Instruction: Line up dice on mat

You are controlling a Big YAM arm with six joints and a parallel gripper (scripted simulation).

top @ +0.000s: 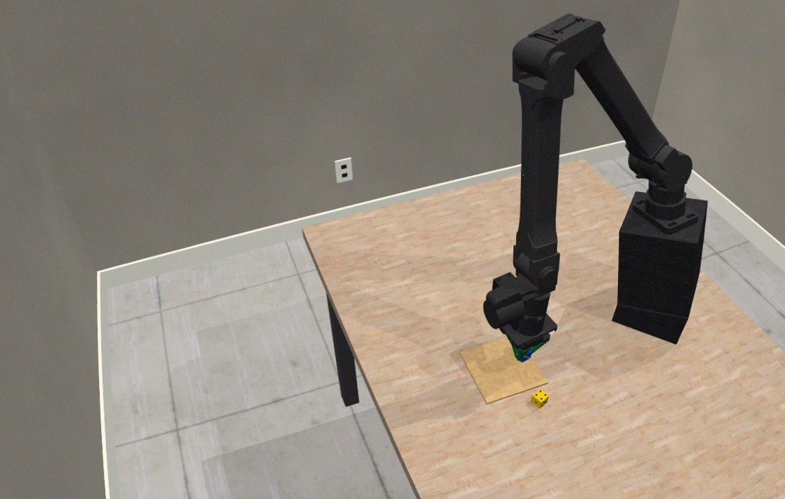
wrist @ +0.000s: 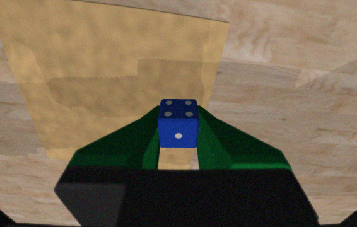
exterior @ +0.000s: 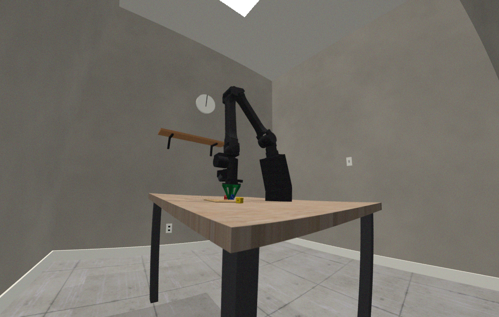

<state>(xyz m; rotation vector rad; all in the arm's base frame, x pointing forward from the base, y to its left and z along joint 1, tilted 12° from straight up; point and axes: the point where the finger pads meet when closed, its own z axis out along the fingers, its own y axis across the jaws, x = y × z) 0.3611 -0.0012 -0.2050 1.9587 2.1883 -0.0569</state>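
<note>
The blue die lies right at my hand. The rest, counted from my hand: red die: 10 cm to the right, 3 cm behind, 1 cm below; tan mat: 5 cm ahead, 2 cm below, 1 cm to the left; yellow die: 11 cm to the left, 2 cm ahead, 1 cm below.
</note>
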